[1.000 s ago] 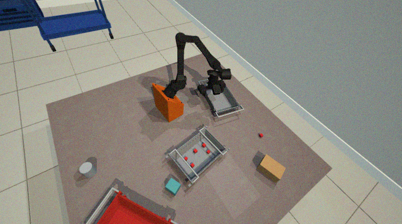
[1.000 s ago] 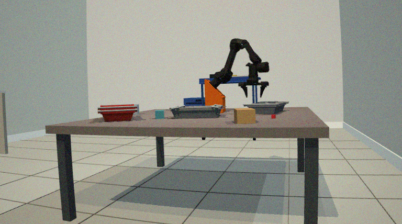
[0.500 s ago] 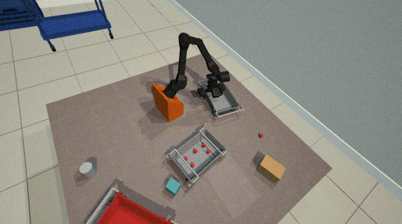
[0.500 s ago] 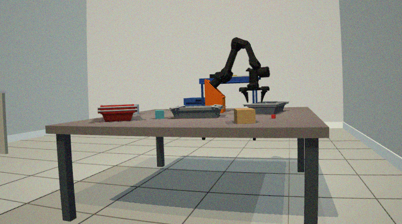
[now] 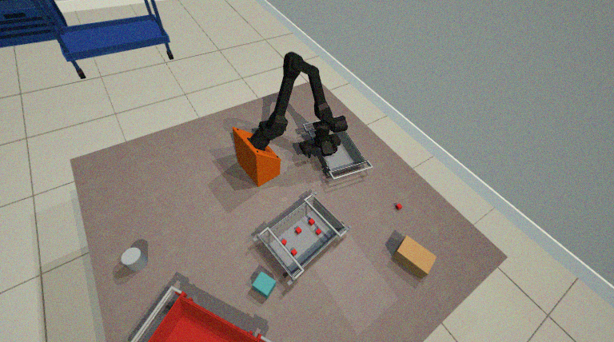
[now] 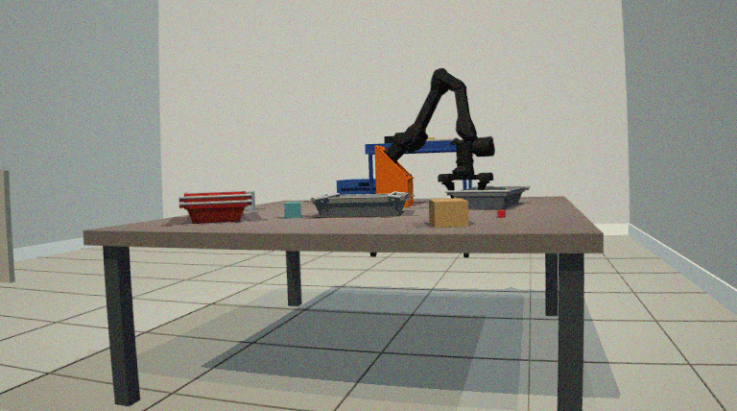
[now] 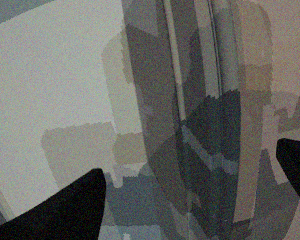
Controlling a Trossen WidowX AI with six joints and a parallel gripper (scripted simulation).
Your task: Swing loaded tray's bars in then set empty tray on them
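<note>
Right now my gripper tip is 80 mm to the right of the tray, 30 mm below it and 30 mm short of it. From my gripper tip the other things lie so: teal cube: 520 mm to the right, 320 mm ahead, 10 mm above; tan box: 580 mm ahead, 40 mm to the right, 20 mm above; grey cylinder: 810 mm to the right, 20 mm above, 10 mm behind.
</note>
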